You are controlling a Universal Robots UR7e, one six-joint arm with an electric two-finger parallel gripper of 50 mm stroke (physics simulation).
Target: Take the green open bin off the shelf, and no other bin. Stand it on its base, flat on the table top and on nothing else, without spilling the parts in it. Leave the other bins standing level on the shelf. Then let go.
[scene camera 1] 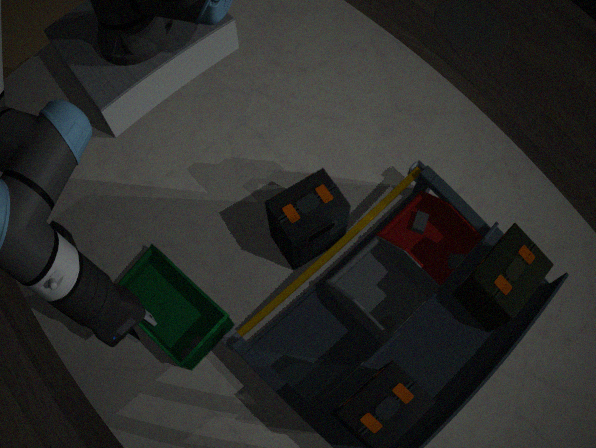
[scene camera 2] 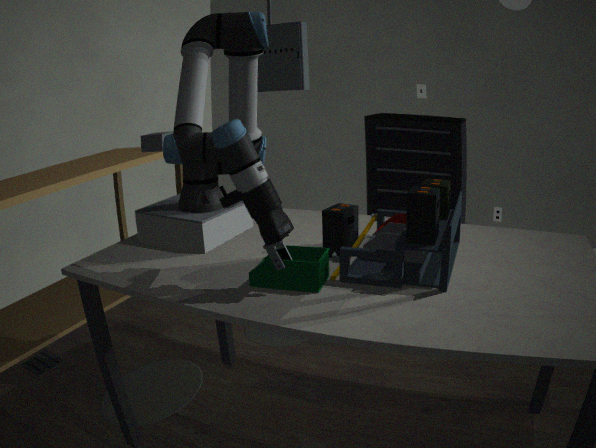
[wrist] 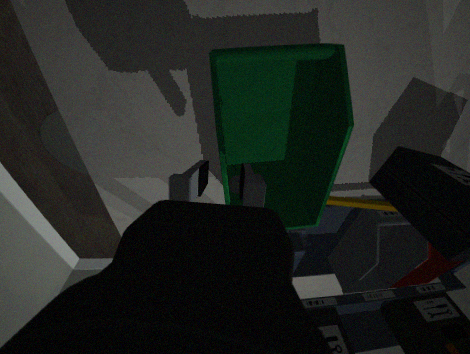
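Seen in the pictures: gripper, fingertip midpoint: [scene camera 1: 144, 328] [scene camera 2: 284, 265] [wrist: 224, 173]; arm's base, link origin: [scene camera 1: 137, 34] [scene camera 2: 201, 206].
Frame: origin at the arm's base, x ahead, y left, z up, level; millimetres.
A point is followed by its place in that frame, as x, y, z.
The green open bin [scene camera 1: 167, 300] @(419, -210, -97) [scene camera 2: 287, 277] @(456, -259, -67) [wrist: 255, 110] @(410, -228, -97) stands upright on the table top, its base looking flat in scene camera 2, close to the shelf's left front corner. The parts in it are hard to make out in the dark; a small dark shape shows beside the inner finger in the wrist view. My gripper [scene camera 1: 142, 326] @(451, -259, -37) [scene camera 2: 284, 263] @(451, -259, -37) [wrist: 224, 173] @(451, -259, -37) is open, one finger inside the bin and one outside, with the bin's side wall between them. The shelf [scene camera 1: 452, 197] @(578, 202, -15) [scene camera 2: 447, 260] @(812, -148, -20) holds a red bin [scene camera 1: 452, 235] @(613, 193, -85) [scene camera 2: 397, 218] @(584, 191, -34) and a grey bin [scene camera 1: 367, 275] @(573, 49, -91), which look level.
A black case [scene camera 1: 310, 220] @(490, 8, 30) [scene camera 2: 340, 227] @(489, -27, -10) [wrist: 425, 195] @(461, -26, -30) stands on the table before the shelf's yellow front strip [scene camera 1: 325, 255] @(517, 14, -62) [wrist: 360, 202] @(517, -50, -73). Two more black cases [scene camera 1: 517, 272] @(722, 148, 99) [scene camera 1: 390, 405] @(731, -78, 124) stand at the shelf's rear. The robot's pale base block [scene camera 1: 175, 75] @(102, 17, -57) [scene camera 2: 170, 232] @(-21, -140, -48) is behind. The table edge is near the arm.
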